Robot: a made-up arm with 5 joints.
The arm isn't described. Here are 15 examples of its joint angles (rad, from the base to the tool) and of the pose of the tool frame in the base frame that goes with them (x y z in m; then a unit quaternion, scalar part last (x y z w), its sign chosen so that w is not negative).
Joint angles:
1: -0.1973 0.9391 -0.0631 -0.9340 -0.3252
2: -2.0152 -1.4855 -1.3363 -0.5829 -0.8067
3: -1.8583 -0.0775 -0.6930 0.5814 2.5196
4: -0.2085 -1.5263 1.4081 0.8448 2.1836
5: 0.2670 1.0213 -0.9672 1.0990 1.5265
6: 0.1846 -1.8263 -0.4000 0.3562 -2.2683
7: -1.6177 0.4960 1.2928 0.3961 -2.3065
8: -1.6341 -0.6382 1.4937 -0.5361 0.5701
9: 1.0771 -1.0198 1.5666 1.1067 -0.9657
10: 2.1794 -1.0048 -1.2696 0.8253 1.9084
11: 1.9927 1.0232 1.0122 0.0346 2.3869
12: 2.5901 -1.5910 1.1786 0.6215 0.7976
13: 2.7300 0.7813 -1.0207 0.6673 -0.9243
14: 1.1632 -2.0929 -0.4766 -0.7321 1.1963
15: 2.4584 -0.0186 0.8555 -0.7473 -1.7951
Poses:
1: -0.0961 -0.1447 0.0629 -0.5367 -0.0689 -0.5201 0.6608
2: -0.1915 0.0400 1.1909 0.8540 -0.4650 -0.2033 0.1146
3: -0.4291 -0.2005 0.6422 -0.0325 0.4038 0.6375 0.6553
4: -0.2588 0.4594 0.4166 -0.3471 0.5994 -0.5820 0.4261
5: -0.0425 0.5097 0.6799 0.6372 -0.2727 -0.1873 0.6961
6: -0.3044 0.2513 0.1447 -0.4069 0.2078 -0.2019 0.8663
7: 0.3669 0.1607 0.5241 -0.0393 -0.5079 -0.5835 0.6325
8: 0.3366 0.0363 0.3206 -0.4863 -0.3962 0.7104 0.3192
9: -0.4469 0.2189 0.6560 0.7261 -0.2306 0.4715 0.4442
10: -0.3611 0.3935 0.4063 -0.5564 0.4674 -0.6399 0.2498
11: 0.2187 0.4495 0.3339 -0.0034 -0.6606 0.1330 0.7388
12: -0.3534 0.2285 0.8914 -0.1924 0.8542 0.1115 0.4700
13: -0.0180 -0.1325 0.9125 -0.4608 -0.6571 -0.5943 0.0522
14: 0.2632 0.6334 0.4703 0.2835 0.7036 -0.6405 0.1196
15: 0.4621 0.0612 0.7264 -0.6945 -0.4764 0.5322 0.0866
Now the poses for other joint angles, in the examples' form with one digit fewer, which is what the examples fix.
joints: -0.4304 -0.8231 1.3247 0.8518 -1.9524
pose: -0.218 0.541 0.536 0.120 0.333 -0.171 0.920
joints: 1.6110 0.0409 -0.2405 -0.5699 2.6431
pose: 0.171 0.651 0.400 -0.046 -0.772 0.607 0.182
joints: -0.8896 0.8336 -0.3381 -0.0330 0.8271
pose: -0.263 -0.060 0.161 -0.446 0.055 -0.023 0.893
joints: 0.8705 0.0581 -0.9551 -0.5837 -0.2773
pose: -0.430 0.546 0.297 0.098 0.217 0.103 0.966
